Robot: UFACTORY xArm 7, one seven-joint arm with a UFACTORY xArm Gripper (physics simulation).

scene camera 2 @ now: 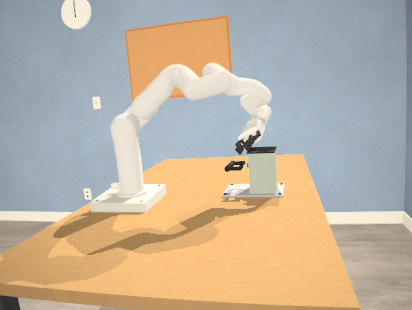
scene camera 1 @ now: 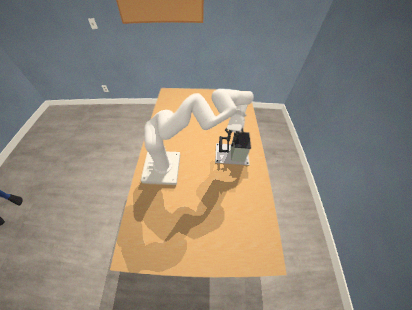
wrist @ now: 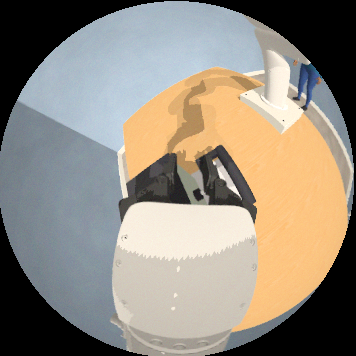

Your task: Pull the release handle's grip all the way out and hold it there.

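The release handle's black grip [scene camera 1: 220,145] [scene camera 2: 230,168] [wrist: 238,174] is a rectangular loop on the arm-base side of a pale green box [scene camera 1: 239,154] [scene camera 2: 262,173] with a black lid [scene camera 2: 262,149]. It stands out level, a short way from the box, above a light base plate [scene camera 2: 232,192]. My gripper [scene camera 1: 232,135] [scene camera 2: 246,143] [wrist: 189,162] points down by the lid's near edge, above the grip's height. Its fingers are partly closed, with a gap through which the green box side shows. The grip's outer bar lies outside the right finger in the wrist view. The finger hides the loop's inner part.
The wooden table [scene camera 1: 240,235] [scene camera 2: 200,272] carries the arm's white base [scene camera 1: 172,177] [scene camera 2: 117,201]. An orange board [scene camera 2: 180,50] hangs on the blue wall. A person in blue trousers [wrist: 306,87] stands beyond the arm base in the wrist view.
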